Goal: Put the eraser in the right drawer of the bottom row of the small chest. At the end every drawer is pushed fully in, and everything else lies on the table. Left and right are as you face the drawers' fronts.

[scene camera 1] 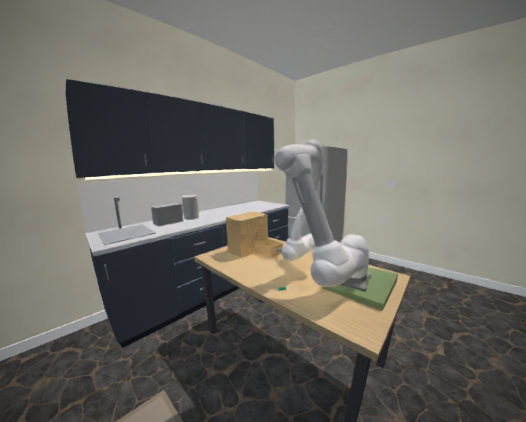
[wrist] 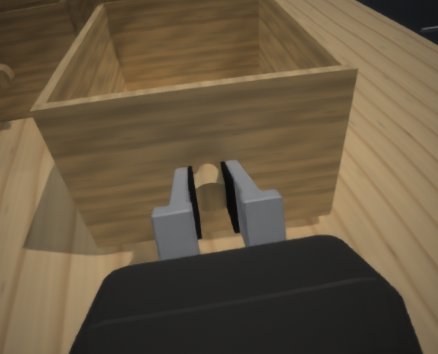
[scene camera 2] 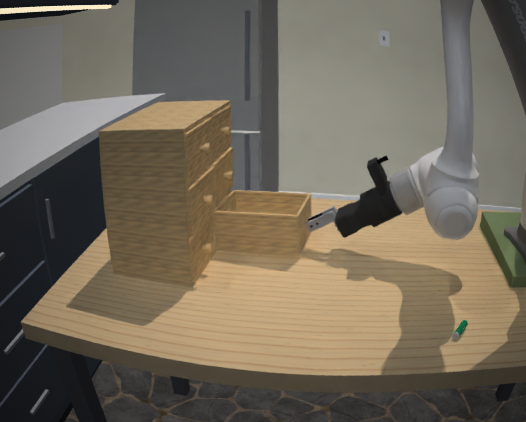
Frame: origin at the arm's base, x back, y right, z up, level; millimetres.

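Where they show: gripper, between the fingertips: (scene camera 1: 277, 250) (wrist: 209, 186) (scene camera 2: 308, 225); arm's base, origin of its link: (scene camera 1: 352, 279).
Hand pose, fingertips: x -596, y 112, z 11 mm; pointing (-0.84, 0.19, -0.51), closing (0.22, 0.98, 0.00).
Things, the pixels of their top centre, and the offset from my fingertips. "*": a spot on its surface instead. Level surfaces: height alone.
- drawer's round knob, a spot on its surface: (wrist: 207, 176) * dx +6, dy -2, dz +12 mm
- small green stick with a pale end, centre of its top: (scene camera 2: 461, 326) (scene camera 1: 281, 287) dx +265, dy -373, dz -36 mm
- table, height of its surface: dz -50 mm
The small wooden chest (scene camera 1: 245, 235) (scene camera 2: 147, 200) stands on the table. Its lower right drawer (scene camera 1: 269, 248) (scene camera 2: 260, 232) (wrist: 280, 110) is far out, with its back end near the chest's front. I cannot tell whether it still sits in its slot or touches the table. My gripper (scene camera 2: 310, 224) (wrist: 209, 186) is shut on this drawer's round knob (wrist: 207, 176). The part of the drawer's inside that shows in the wrist view looks bare; the floor near its front wall is hidden. The other drawer fronts seen in scene camera 2 look closed. I cannot make out the eraser in any view.
A small green stick with a pale end (scene camera 1: 282, 288) (scene camera 2: 461, 330) lies near the front edge of the table (scene camera 1: 320, 310) (scene camera 2: 280, 345). The arm's base stands on a green mat (scene camera 1: 385, 287) (scene camera 2: 492, 235). A kitchen counter (scene camera 2: 75, 112) runs behind the chest.
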